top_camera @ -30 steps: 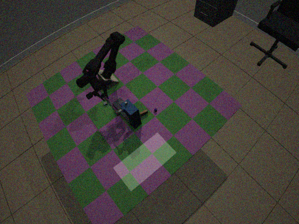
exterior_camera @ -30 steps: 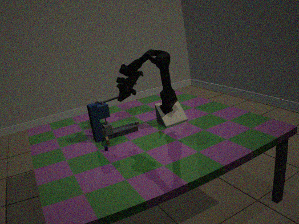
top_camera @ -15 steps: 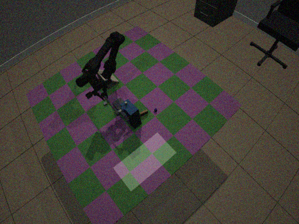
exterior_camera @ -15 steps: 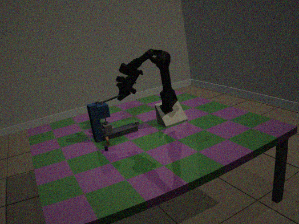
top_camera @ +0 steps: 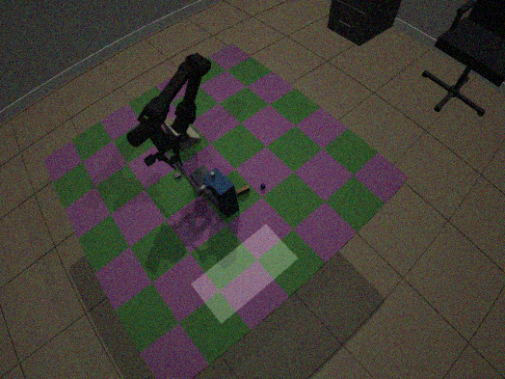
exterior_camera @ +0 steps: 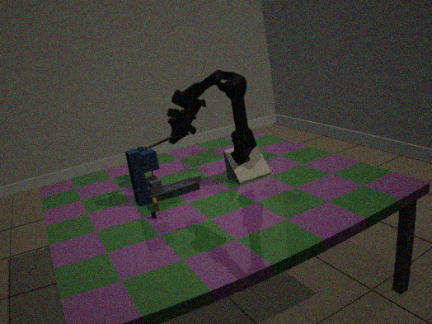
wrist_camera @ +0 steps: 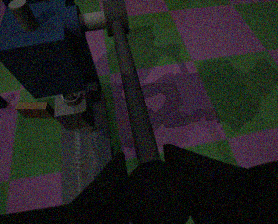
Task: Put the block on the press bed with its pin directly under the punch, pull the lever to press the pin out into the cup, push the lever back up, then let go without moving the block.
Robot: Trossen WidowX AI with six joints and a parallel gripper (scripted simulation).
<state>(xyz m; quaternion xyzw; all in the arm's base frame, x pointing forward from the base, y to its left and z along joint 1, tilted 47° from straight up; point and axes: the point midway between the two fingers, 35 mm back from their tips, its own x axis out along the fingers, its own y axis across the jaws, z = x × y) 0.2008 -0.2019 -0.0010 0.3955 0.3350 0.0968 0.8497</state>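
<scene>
Now: the thin lever 5 cm ahead of my gripper tip, 1 cm to the left of it and 1 cm above it. Round my gripper tip: small purple piece (22 cm ahead, 22 cm to the left, 17 cm below); then small tan piece (18 cm ahead, 15 cm to the left, 17 cm below).
</scene>
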